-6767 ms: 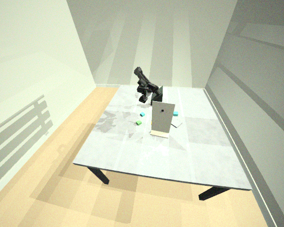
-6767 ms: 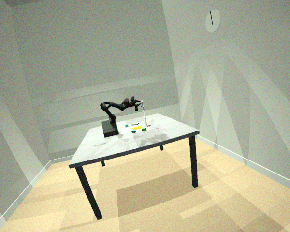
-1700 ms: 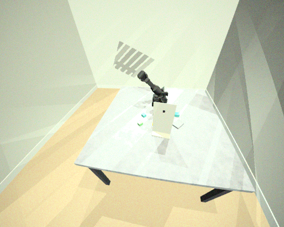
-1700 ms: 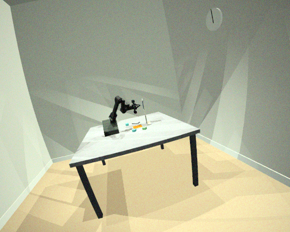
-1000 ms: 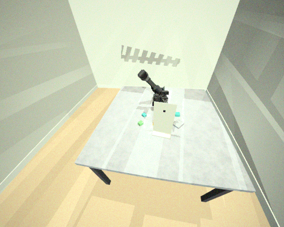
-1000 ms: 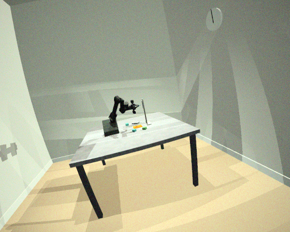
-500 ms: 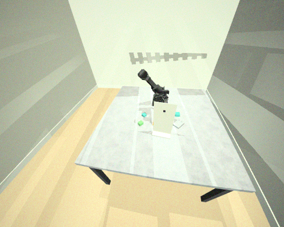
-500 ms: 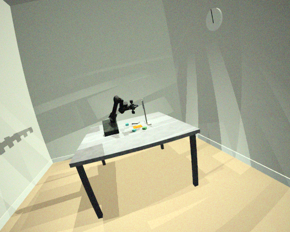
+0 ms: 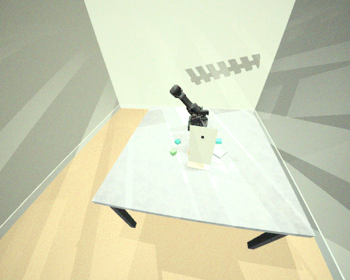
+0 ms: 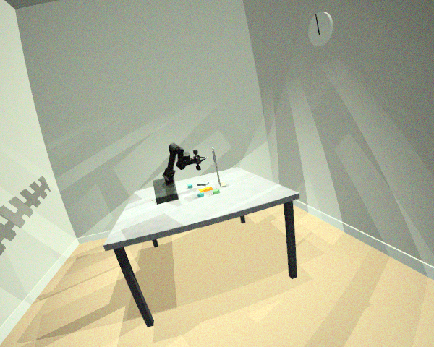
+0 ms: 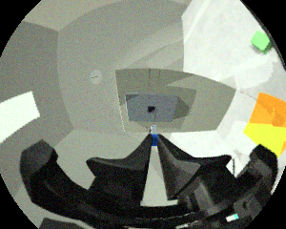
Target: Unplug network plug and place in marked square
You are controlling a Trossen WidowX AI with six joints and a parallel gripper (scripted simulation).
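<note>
Right now the orange marked square is 28 cm below my gripper tip, 6 cm behind it and 5 cm to the right of it. Also, from my gripper tip: flat grey plate 27 cm below, 15 cm to the left, 5 cm behind; then upright panel 12 cm below, 9 cm ahead, 1 cm to the right; then blue plug 1 cm ahead.
</note>
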